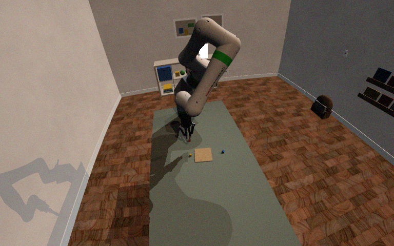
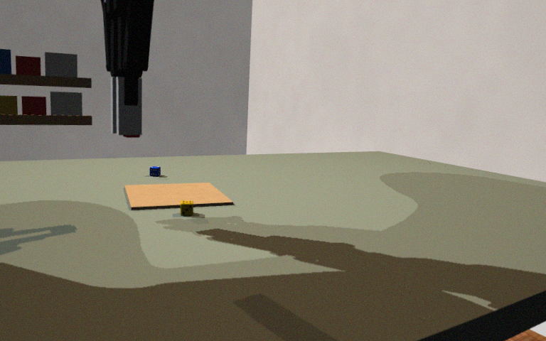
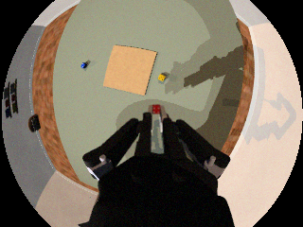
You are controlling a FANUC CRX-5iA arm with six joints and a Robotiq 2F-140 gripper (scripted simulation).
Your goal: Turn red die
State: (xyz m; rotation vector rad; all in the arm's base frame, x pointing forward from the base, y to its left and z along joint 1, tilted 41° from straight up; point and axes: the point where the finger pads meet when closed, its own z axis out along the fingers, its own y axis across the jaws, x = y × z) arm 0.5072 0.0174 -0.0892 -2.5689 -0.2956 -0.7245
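Right now the tan mat is 60 mm ahead of my hand, 120 mm to the left of it and 130 mm below it. Round my hand: red die 10 mm ahead, 30 mm below; blue die 30 mm ahead, 280 mm to the left, 130 mm below; yellow die 70 mm ahead, 10 mm to the left, 130 mm below.
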